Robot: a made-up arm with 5 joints.
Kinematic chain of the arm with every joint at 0, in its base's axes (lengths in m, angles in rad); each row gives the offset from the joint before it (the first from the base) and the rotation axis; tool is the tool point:
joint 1: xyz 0 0 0.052 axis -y
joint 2: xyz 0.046 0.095 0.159 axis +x
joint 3: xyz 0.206 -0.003 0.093 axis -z
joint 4: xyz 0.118 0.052 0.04 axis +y
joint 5: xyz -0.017 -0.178 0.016 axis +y
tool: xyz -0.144 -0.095 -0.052
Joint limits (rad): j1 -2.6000..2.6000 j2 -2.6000..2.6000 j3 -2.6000..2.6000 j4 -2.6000..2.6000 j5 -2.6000..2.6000
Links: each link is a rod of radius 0.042 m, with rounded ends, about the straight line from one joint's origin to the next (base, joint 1, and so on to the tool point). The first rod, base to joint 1, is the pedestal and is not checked.
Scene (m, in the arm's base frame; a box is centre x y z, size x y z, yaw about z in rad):
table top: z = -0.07
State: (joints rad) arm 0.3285 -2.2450 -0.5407 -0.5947 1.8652
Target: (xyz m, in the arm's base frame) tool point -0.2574 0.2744 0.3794
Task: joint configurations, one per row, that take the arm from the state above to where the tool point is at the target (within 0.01 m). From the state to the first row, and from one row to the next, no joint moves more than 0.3 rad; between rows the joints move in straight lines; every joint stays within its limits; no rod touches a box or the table.
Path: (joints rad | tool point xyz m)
1: 0.6160 -2.0725 -0.3802 -0.7345 1.7380 | 0.1132 0.3989 0.4275
2: 0.9035 -1.9000 -0.2197 -0.8744 1.6107 | -0.0897 0.3473 0.4467
3: 1.1911 -1.7275 -0.0592 -1.0142 1.4835 | -0.2574 0.2744 0.3794

